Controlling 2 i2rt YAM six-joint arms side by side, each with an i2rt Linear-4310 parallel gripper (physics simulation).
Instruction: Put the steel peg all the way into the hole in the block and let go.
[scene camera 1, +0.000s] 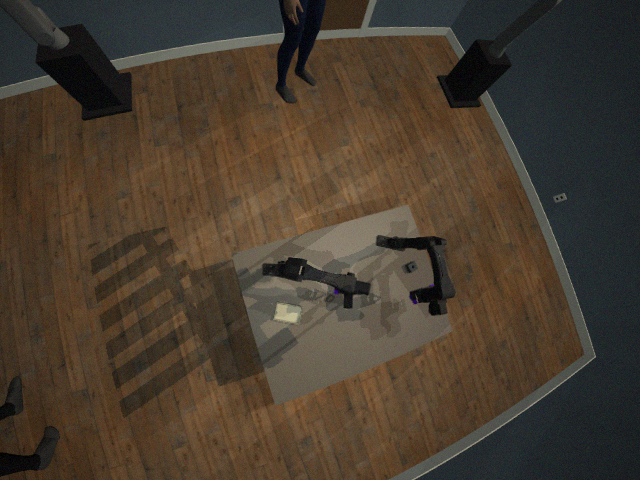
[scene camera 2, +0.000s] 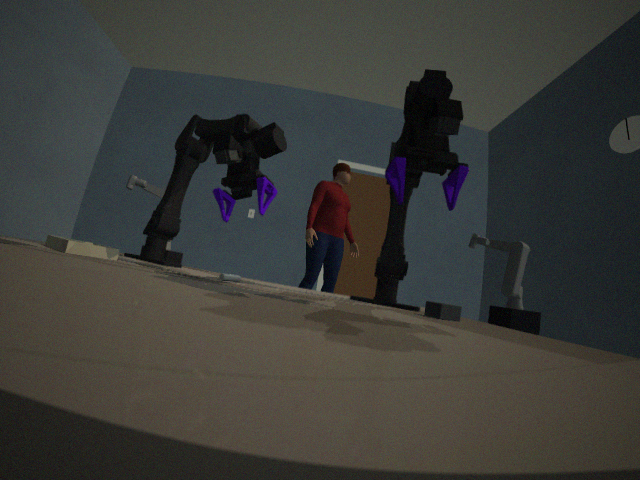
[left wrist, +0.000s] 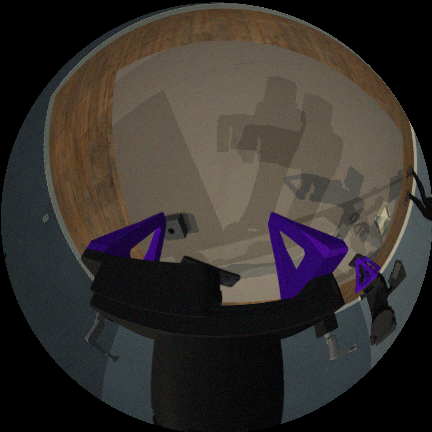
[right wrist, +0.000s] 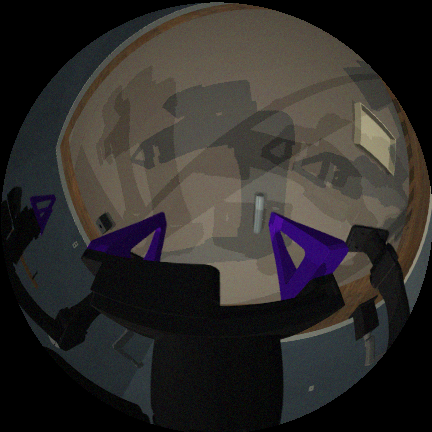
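Pixels of known places: left gripper, fingertip midpoint: (scene camera 1: 417, 294) (scene camera 2: 426, 206) (left wrist: 216, 217) (right wrist: 52, 202); right gripper, fingertip midpoint: (scene camera 2: 242, 218) (left wrist: 359, 257) (right wrist: 217, 217); left arm's base, link origin: (scene camera 1: 390, 243) (scene camera 2: 384, 305); right arm's base, link origin: (scene camera 2: 151, 261) (right wrist: 368, 238).
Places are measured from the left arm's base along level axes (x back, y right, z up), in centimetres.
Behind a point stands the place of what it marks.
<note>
The steel peg (scene camera 2: 230, 277) @[x -29.9, y 32.1, z 0.9 cm] (right wrist: 259, 213) @[x -29.4, y 33.2, z 1.6 cm] is a light grey cylinder lying on its side on the table. In scene camera 1 I cannot make it out. The dark grey block (scene camera 1: 409, 267) @[x -14.0, y -13.1, z 3.3 cm] (scene camera 2: 443, 311) @[x -16.6, y -15.5, z 1.7 cm] (left wrist: 176, 227) @[x -14.8, y -14.5, z 3.4 cm] (right wrist: 105, 222) @[x -14.5, y -12.9, z 1.9 cm] stands apart from it; its round hole shows in the left wrist view. My right gripper (scene camera 2: 244, 217) @[x -34.2, y 28.2, z 14.9 cm] (right wrist: 217, 217) @[x -34.2, y 28.2, z 14.9 cm] is open and empty, raised above the table; in its wrist view the peg shows between the fingertips, nearer the finger on the picture's right. My left gripper (scene camera 2: 426, 205) @[x -31.0, y -10.3, z 20.2 cm] (left wrist: 216, 217) @[x -31.0, y -10.3, z 20.2 cm] is open and empty, high above the table, with the block beside its picture-left fingertip in its wrist view.
A shallow cream tray (scene camera 1: 287, 313) @[x -53.6, y 57.4, z 0.3 cm] (scene camera 2: 82, 248) @[x -55.7, y 49.5, z 1.4 cm] (left wrist: 383, 218) @[x -54.4, y 60.6, z 0.3 cm] (right wrist: 375, 137) @[x -53.8, y 56.8, z 0.3 cm] lies on the table, at the right in the right wrist view. The two arms stand apart, the right one reaching over the middle of the grey table (scene camera 1: 330, 361) @[x -77.0, y 27.7, z 0.0 cm]. A person (scene camera 2: 330, 211) stands behind.
</note>
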